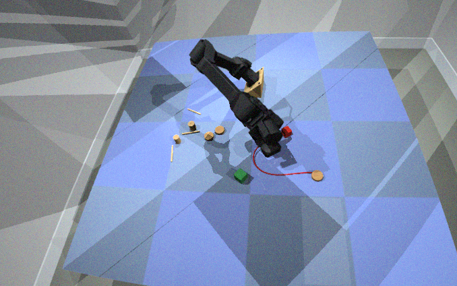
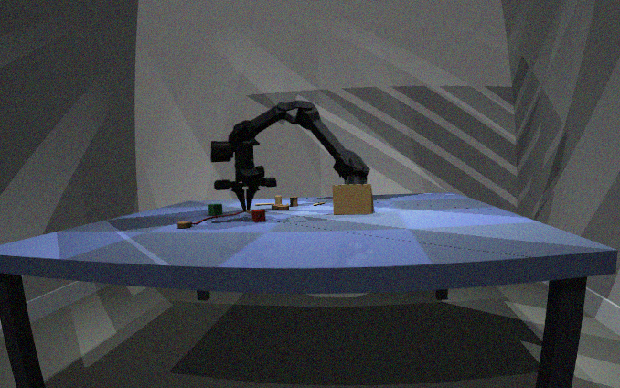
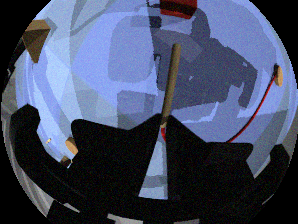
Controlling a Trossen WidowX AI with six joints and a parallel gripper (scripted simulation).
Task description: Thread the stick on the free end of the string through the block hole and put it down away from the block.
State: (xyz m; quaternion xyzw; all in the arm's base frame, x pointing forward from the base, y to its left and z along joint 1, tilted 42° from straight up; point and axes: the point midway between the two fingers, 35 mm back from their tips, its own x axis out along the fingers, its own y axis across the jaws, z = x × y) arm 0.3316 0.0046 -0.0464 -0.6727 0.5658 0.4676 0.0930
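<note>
My gripper tip is 70 mm past the red cube and 100 mm to the right of it. Also, from my gripper tip: thin wooden stick: 10 mm behind, 10 mm to the left; green cube: 130 mm ahead, 70 mm to the right; round wooden button: 120 mm ahead, 210 mm to the left, 10 mm below.
</note>
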